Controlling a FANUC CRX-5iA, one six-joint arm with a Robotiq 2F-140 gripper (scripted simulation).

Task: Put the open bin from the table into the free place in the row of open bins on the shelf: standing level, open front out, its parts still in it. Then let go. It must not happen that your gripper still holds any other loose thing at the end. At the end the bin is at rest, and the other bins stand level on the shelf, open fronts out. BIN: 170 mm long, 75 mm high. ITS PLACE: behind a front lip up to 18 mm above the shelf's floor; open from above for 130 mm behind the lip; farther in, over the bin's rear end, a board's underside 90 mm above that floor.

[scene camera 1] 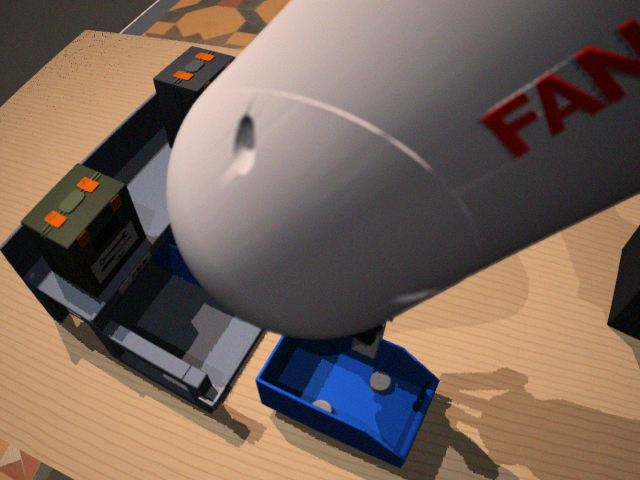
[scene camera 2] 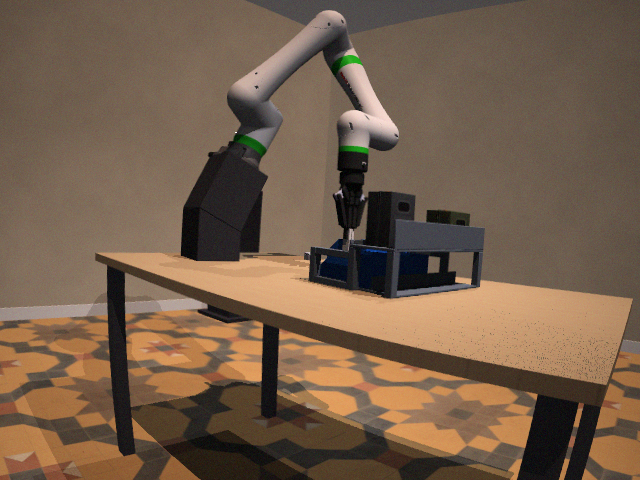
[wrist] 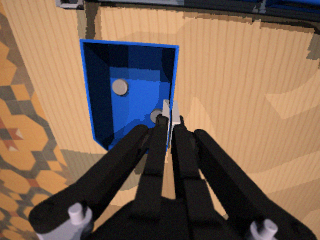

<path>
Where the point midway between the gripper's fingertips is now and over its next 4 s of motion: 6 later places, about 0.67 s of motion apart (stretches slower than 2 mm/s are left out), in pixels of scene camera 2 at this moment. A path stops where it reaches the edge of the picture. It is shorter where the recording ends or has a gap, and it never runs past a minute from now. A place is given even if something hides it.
The gripper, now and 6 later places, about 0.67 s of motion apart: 347, 250; 349, 250; 357, 251; 358, 251; 360, 251; 362, 251; 366, 252
</path>
